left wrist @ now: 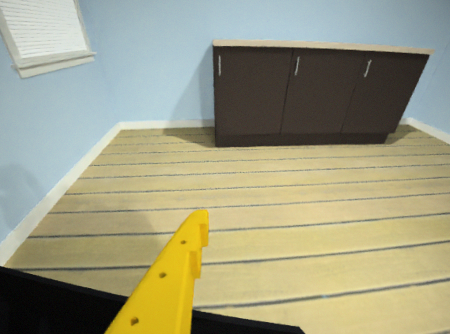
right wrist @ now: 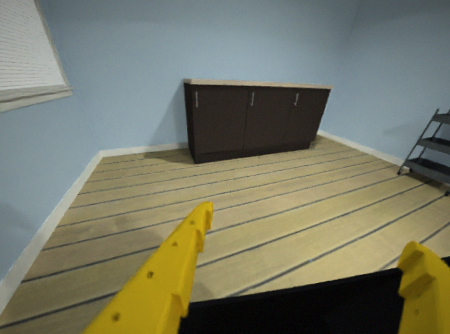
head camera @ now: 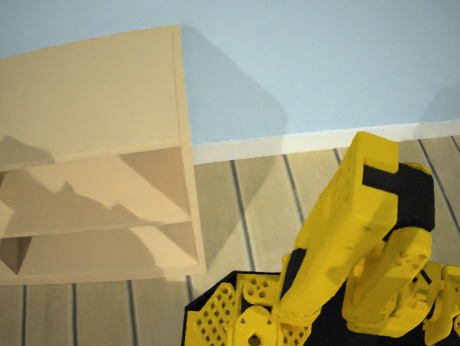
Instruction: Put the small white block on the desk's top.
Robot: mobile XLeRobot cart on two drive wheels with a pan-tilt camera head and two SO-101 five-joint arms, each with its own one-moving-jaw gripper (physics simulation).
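Places are measured from the left arm's base along level axes (x ahead, y left, z up), in centimetres.
Pixels of known places: left hand at its tool point: [left wrist: 208, 223]; right hand at its tool point: [right wrist: 212, 211]; right arm's base at its link origin: [head camera: 253, 312].
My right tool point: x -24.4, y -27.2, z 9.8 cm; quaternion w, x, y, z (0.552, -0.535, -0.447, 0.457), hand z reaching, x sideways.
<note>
Behind a point stands the place of what it marks.
The small white block does not show in the head view or in either wrist view. A thing I can plainly tell as the desk does not show either. My left gripper is fully open: its one notched yellow jaw [left wrist: 167, 280] {x -21.6, y -5.5, z 10.4 cm} shows in the left wrist view, with the moving jaw out of the picture. My right gripper [right wrist: 310, 226] is open and empty, its two yellow jaws wide apart above the floor. In the head view my right arm [head camera: 345, 225] {x -2.9, y -28.0, z 23.9 cm} is folded at the lower right, and its jaws cannot be made out.
A light wooden shelf unit [head camera: 100, 95] {x 31.3, y -76.4, z -16.4 cm} with open compartments stands against the blue wall at the left of the head view. A dark cabinet [left wrist: 250, 90] {x -189.9, y -8.1, z -22.4 cm} [right wrist: 220, 120] {x -189.9, y -8.1, z -25.1 cm} with a pale top stands across the floor. A dark tiered cart [right wrist: 436, 145] {x -131.2, y 209.6, z -33.2 cm} stands at the right.
</note>
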